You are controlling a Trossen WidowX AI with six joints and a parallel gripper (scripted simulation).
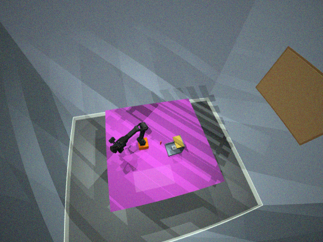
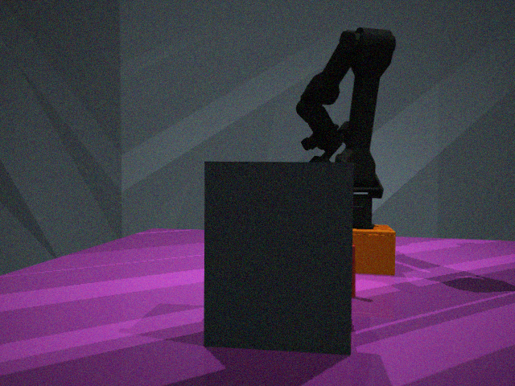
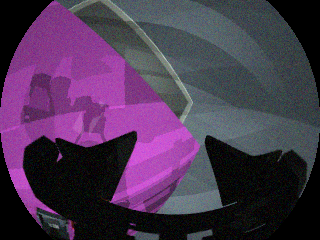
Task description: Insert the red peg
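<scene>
My gripper tip is now 530 mm short of the red peg, 160 mm above it and 70 mm to the right of it. Round my gripper tip: dark back wall (760 mm ahead, 100 mm below, 10 mm to the left); yellow roof (720 mm ahead).
</scene>
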